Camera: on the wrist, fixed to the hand. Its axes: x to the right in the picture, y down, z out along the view.
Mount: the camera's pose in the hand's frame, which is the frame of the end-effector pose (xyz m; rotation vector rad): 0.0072 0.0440 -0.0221 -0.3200 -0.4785 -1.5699
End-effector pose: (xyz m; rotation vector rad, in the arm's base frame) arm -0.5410 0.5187 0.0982 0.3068 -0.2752 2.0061
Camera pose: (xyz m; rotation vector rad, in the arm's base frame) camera -0.5857 0.5129 0.0772 0.5530 -0.4452 0.3184
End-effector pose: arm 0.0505 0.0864 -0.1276 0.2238 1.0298 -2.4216
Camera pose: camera 0.0655 0.0734 -0.1732 1.1130 -0.9895 1.8859
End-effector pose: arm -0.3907 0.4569 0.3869 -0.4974 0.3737 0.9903
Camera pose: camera -0.4267 0.4695 0.3549 -0.6221 -0.5999 -0.4003
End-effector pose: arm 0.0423 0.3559 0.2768 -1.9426 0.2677 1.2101
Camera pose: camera 0.0361 0.3130 0.2524 -1.3094 -1.4862 0.5204
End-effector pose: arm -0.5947 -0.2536 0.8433 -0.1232 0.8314 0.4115
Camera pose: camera -0.6233 -0.2170 0.8255 -0.8615 0.0205 -0.8951
